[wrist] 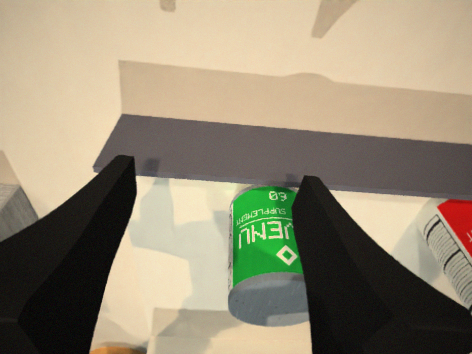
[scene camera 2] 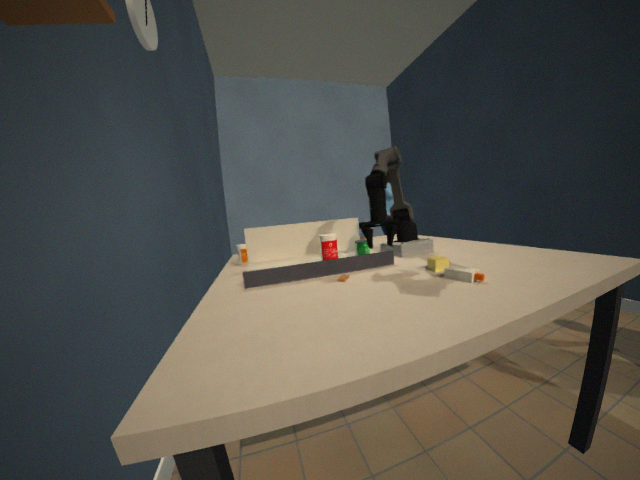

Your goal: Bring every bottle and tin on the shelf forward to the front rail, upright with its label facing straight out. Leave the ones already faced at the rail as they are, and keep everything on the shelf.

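A green tin [scene camera 2: 363,248] [wrist: 260,235] with a grey lid stands upright close behind the dark front rail [scene camera 2: 310,271] [wrist: 225,150]; its label shows toward the rail. A red bottle [scene camera 2: 329,249] [wrist: 457,220] with a white cap stands upright along the rail, with part of its label in the wrist view. A white and orange bottle [scene camera 2: 242,254] stands at the far left, past the end of the shelf's back panel [scene camera 2: 289,240]. My gripper [scene camera 2: 379,244] [wrist: 219,183] is open and empty above the shelf's end; in the wrist view one finger overlaps the green tin's right side.
A grey block [scene camera 2: 413,249] [wrist: 12,210] lies beside the shelf's end. A yellow block [scene camera 2: 438,264], a white and orange object [scene camera 2: 460,274] and a small orange-brown piece [scene camera 2: 343,277] lie in front on the table. An orange top [wrist: 117,350] shows at the wrist view's bottom edge.
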